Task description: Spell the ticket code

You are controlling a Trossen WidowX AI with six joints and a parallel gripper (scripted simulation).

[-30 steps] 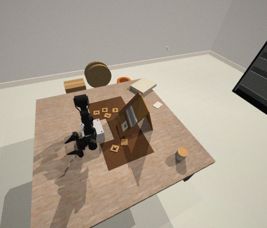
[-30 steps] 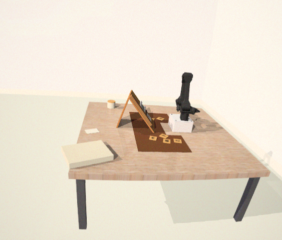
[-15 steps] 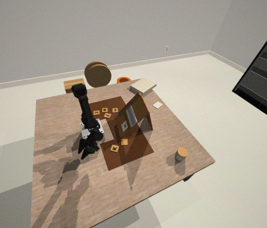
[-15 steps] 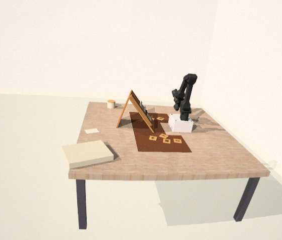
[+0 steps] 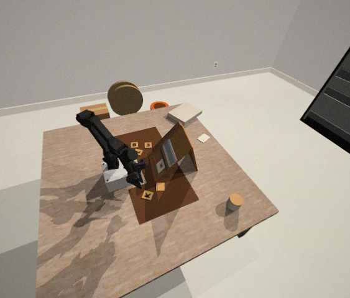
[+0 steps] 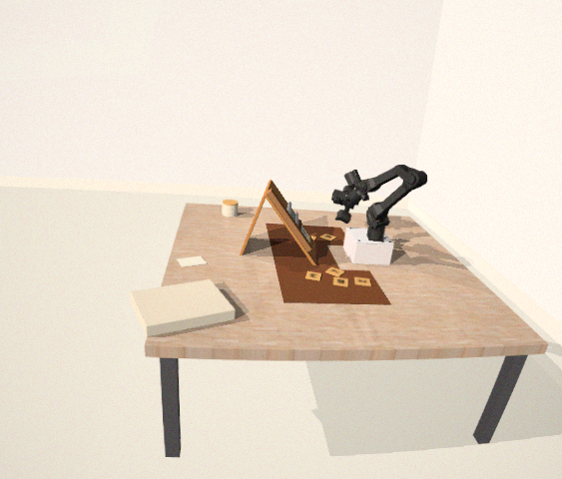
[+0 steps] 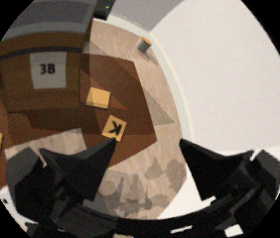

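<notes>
Right now my gripper tip is 440 mm to the right of the tile marked 3, 130 mm above it and 90 mm short of it. Also, from my gripper tip: blank-faced tile (130 mm below, 110 mm ahead, 50 mm to the left); then pale ticket (170 mm to the left, 140 mm ahead, 60 mm below); then tile marked k (130 mm below, 30 mm ahead, 10 mm to the left).
</notes>
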